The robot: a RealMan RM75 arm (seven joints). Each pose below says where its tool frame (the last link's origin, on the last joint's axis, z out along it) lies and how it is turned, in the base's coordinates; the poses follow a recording.
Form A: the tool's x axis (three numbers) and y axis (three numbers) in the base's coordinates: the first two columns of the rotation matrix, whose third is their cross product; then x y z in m.
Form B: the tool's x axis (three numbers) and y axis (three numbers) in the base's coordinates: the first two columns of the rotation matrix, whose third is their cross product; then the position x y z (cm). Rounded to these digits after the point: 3 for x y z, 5 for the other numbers.
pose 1, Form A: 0.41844 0.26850 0.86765 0.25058 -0.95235 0.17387 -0.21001 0.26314 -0.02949
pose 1, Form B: 0.41844 0.26850 0.86765 0.25058 -0.95235 0.17387 -21.001 26.314 -2.949
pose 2, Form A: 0.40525 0.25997 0.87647 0.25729 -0.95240 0.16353 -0.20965 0.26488 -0.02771
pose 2, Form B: 0.40525 0.25997 0.87647 0.25729 -0.95240 0.16353 -20.965 26.488 -2.771
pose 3, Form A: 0.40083 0.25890 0.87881 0.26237 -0.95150 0.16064 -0.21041 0.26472 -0.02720
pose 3, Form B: 0.40083 0.25890 0.87881 0.26237 -0.95150 0.16064 -21.041 26.472 -2.720
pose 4, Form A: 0.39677 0.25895 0.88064 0.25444 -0.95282 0.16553 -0.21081 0.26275 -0.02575
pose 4, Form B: 0.39677 0.25895 0.88064 0.25444 -0.95282 0.16553 -21.081 26.275 -2.575
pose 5, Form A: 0.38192 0.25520 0.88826 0.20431 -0.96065 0.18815 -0.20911 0.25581 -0.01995
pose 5, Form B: 0.38192 0.25520 0.88826 0.20431 -0.96065 0.18815 -20.911 25.581 -1.995
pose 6, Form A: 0.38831 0.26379 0.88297 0.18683 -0.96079 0.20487 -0.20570 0.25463 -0.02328
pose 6, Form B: 0.38831 0.26379 0.88297 0.18683 -0.96079 0.20487 -20.570 25.463 -2.328
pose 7, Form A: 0.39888 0.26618 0.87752 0.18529 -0.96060 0.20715 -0.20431 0.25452 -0.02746
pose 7, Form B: 0.39888 0.26618 0.87752 0.18529 -0.96060 0.20715 -20.431 25.452 -2.746
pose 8, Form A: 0.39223 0.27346 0.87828 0.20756 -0.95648 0.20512 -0.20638 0.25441 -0.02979
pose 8, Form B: 0.39223 0.27346 0.87828 0.20756 -0.95648 0.20512 -20.638 25.441 -2.979
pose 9, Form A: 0.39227 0.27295 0.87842 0.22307 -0.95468 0.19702 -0.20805 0.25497 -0.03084
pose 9, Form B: 0.39227 0.27295 0.87842 0.22307 -0.95468 0.19702 -20.805 25.497 -3.084
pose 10, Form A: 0.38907 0.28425 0.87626 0.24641 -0.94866 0.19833 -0.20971 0.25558 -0.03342
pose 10, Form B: 0.38907 0.28425 0.87626 0.24641 -0.94866 0.19833 -20.971 25.558 -3.342
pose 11, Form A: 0.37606 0.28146 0.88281 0.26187 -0.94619 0.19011 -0.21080 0.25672 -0.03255
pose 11, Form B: 0.37606 0.28146 0.88281 0.26187 -0.94619 0.19011 -21.080 25.672 -3.255
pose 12, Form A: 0.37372 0.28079 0.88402 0.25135 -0.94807 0.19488 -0.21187 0.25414 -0.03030
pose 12, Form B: 0.37372 0.28079 0.88402 0.25135 -0.94807 0.19488 -21.187 25.414 -3.030
